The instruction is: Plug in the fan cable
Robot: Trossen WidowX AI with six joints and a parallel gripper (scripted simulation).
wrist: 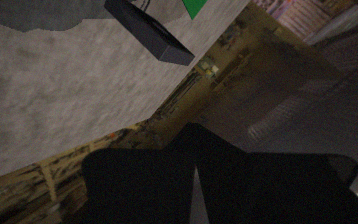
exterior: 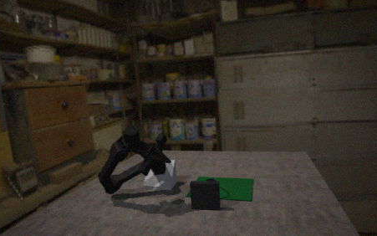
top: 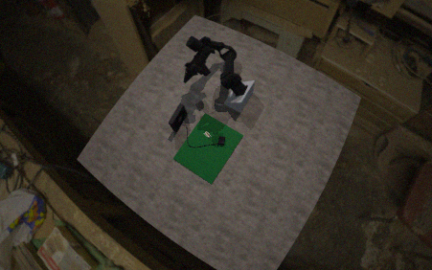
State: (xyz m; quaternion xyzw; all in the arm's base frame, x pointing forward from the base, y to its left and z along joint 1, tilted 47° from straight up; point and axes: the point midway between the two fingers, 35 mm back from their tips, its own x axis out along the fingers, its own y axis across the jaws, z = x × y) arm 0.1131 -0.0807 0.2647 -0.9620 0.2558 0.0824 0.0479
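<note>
Now: gripper tip 14 cm short of the dark plug, 26 cm to the right of it and 20 cm above it. Round my gripper tip: dark fan 14 cm ahead, 1 cm to the left, 15 cm below; then green board 20 cm ahead, 20 cm to the left, 23 cm below.
</note>
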